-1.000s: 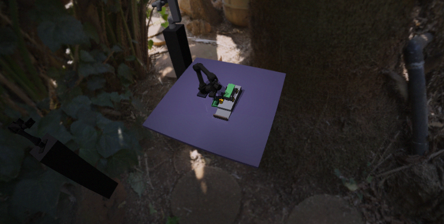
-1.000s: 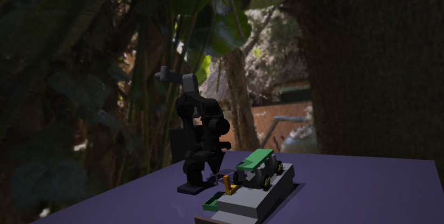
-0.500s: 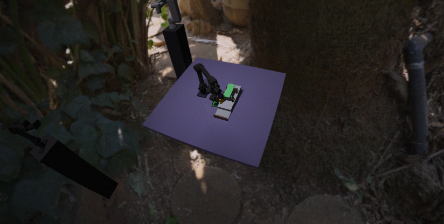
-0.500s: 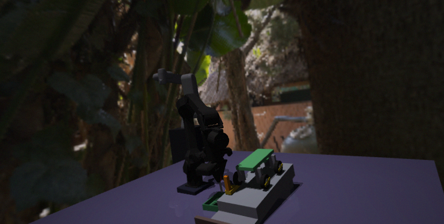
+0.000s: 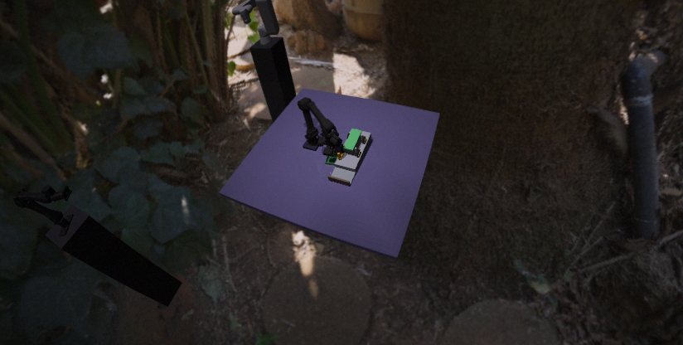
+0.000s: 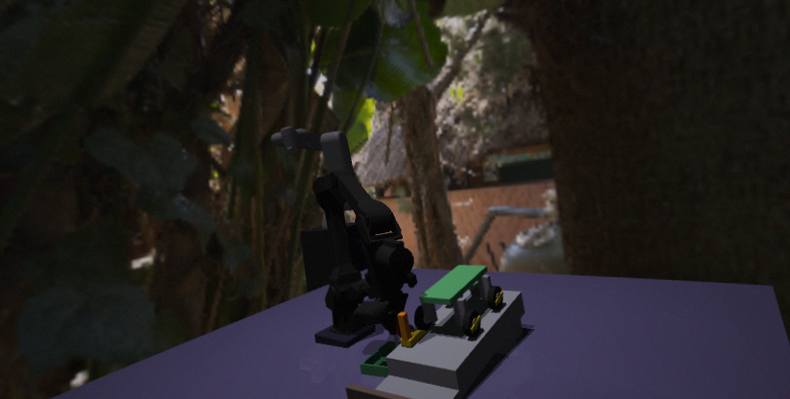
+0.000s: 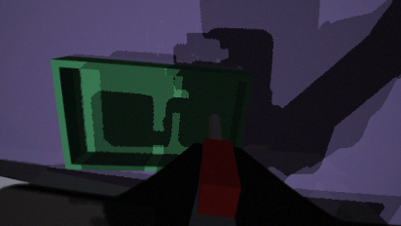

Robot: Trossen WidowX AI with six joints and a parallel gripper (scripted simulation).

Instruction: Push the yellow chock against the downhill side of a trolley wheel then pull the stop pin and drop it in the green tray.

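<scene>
Now: the yellow chock 8 cm ahead of my gripper tip, 5 cm to the right of it and 3 cm above it. From my gripper tip the other things lie so: brown strip 23 cm to the right, 12 cm ahead, 2 cm below; then stop pin right at my gripper tip; then green-decked trolley 14 cm ahead, 6 cm above, 5 cm to the left.
</scene>
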